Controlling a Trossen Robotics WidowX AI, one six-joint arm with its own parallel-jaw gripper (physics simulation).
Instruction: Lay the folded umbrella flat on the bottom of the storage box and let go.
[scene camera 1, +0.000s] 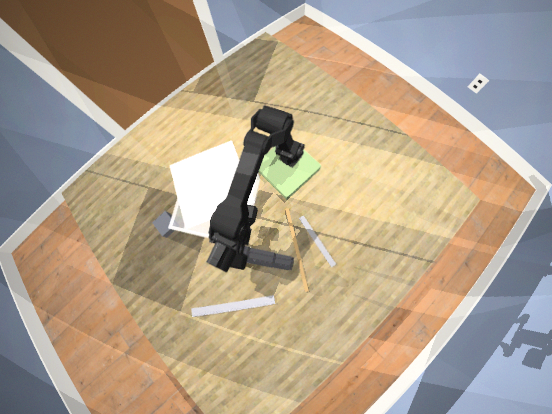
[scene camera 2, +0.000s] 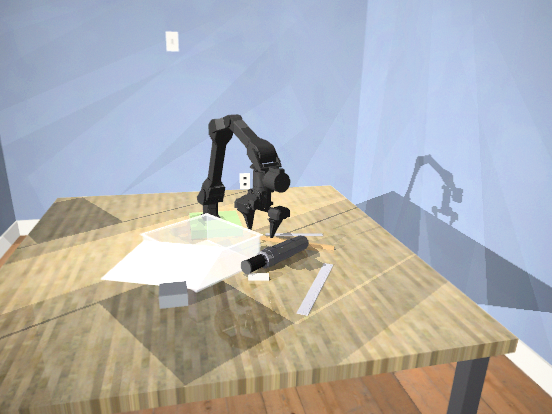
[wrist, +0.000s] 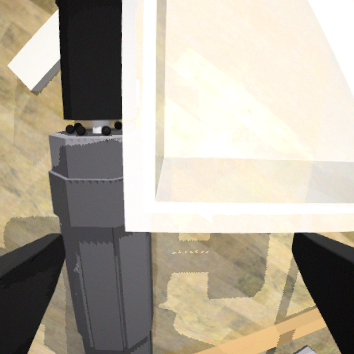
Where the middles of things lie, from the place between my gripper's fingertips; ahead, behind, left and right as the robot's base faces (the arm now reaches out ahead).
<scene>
My gripper is now 11 cm short of the white block (wrist: 38, 60), 4 cm to the left of it and 8 cm above it. Round my hand: thin wooden stick (wrist: 309, 321): 9 cm behind, 14 cm to the left, 8 cm below; then storage box (scene camera 2: 204, 250): 4 cm behind, 18 cm to the right, 4 cm below.
</scene>
